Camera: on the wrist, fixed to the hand. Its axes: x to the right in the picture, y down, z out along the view.
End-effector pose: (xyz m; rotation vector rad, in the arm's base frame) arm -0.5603 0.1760 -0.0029 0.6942 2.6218 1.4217
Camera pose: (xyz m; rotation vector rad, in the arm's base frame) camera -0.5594 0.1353 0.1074 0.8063 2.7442 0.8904
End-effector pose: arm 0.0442 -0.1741 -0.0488 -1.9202 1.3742 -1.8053
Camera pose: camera -0.0706 -0.1701 -0.0740 -1.8428 0.9549 -1.6987
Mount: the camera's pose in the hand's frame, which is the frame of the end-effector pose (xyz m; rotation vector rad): -0.0024 0.0709 -0.0938 0.3306 -0.1680 0.0013
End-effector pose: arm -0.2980 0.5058 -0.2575 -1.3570 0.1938 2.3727
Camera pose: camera -0.2510 0.4114 -0.3096 -1.0004 0.5125 2.3134
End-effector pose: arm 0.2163 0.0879 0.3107 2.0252 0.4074 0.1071
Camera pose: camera 0.2078 0.1366 0.4174 2.3382 0.3334 -0.1381
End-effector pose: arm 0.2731 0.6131 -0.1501 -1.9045 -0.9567 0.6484
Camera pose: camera 0.3668 0.5443 -0.1677 -1.5773 -0.8896 0.9188
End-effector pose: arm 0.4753 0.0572 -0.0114 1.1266 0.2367 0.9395
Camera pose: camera 0.3810 0.1253 0.0058 1.5025 0.2600 0.8191
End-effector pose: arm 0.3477 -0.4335 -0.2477 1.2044 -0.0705 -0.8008
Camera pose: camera 0.4247 -0.3481 -0.2233 1.4442 -0.3527 -0.9118
